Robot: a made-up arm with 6 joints.
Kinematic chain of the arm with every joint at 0, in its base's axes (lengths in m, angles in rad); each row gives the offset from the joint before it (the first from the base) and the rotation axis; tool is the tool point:
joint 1: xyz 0 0 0.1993 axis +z
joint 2: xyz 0 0.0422 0 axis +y
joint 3: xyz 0 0 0.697 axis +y
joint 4: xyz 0 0 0.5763 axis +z
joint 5: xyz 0 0 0 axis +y
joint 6: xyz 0 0 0.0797 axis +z
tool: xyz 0 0 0
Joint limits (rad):
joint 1: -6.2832..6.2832
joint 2: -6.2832..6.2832
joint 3: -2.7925..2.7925
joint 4: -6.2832..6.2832
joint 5: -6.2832..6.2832
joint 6: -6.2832..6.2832
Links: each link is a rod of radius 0.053 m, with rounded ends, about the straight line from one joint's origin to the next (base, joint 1, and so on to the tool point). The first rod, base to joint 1, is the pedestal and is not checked.
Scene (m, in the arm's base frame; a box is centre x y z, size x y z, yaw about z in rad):
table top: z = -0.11
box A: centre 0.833 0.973 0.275 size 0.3 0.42 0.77 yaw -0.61
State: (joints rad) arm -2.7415 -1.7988 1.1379 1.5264 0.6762 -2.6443
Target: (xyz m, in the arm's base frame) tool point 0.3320 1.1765 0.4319
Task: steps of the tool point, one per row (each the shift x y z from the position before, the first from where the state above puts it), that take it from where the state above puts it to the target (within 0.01 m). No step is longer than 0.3 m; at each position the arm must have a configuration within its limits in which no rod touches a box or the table.
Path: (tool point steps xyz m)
1: -0.0960 0.1999 0.1320
2: -0.1478 0.1646 0.1255
3: -0.1846 0.1147 0.1162
4: -0.2026 0.0559 0.1051
5: 0.0048 0.1030 -0.1256
6: -0.0081 0.0885 -0.1424
7: -0.0209 0.0702 -0.1573
8: -0.0333 0.0480 -0.1687

